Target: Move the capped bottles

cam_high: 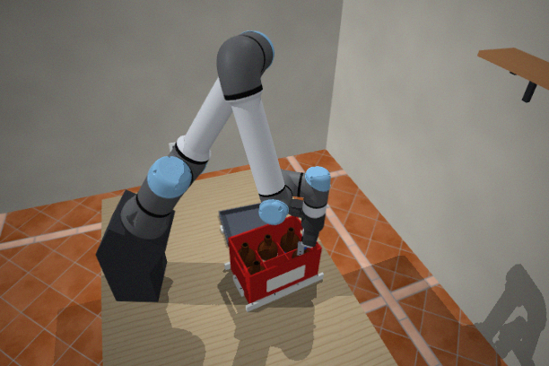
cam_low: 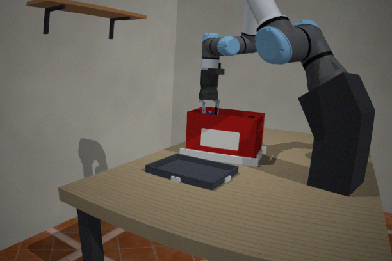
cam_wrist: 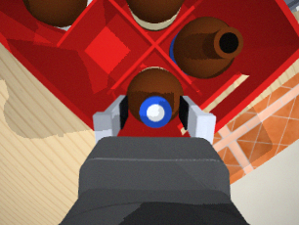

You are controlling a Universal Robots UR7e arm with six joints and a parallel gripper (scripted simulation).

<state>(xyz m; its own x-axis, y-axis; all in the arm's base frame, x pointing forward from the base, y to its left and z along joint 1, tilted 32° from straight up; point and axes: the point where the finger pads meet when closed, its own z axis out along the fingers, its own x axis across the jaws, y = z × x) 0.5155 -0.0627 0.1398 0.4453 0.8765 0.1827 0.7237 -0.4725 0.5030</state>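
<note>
Right now my hand is 100 mm past the red crate, 20 mm to the right of it and 80 mm above it. Also, from my hand: dark grey tray: 130 mm behind, 300 mm to the left, 150 mm below.
</note>
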